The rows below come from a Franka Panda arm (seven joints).
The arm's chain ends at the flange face. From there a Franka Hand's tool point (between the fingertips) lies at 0.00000 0.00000 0.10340 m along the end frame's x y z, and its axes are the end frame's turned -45 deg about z.
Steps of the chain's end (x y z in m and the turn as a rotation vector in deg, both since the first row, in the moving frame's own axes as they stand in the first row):
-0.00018 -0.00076 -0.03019 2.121 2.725 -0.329
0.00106 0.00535 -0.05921 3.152 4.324 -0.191
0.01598 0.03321 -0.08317 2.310 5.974 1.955
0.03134 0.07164 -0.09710 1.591 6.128 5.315
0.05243 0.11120 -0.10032 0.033 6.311 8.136
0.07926 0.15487 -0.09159 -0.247 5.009 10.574
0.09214 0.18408 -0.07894 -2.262 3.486 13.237
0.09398 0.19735 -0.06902 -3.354 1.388 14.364
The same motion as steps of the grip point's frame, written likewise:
0.00659 0.00009 -0.03038 -0.427 3.427 -0.329
0.00650 0.00601 -0.05966 -0.829 5.286 -0.191
-0.00172 0.03963 -0.08382 -2.591 5.858 1.955
-0.01895 0.07904 -0.09773 -3.208 5.458 5.315
-0.03407 0.12425 -0.10095 -4.439 4.486 8.136
-0.04805 0.17277 -0.09198 -3.717 3.367 10.574
-0.06431 0.20276 -0.07921 -4.064 0.865 13.237
-0.07633 0.21167 -0.06923 -3.353 -1.390 14.364

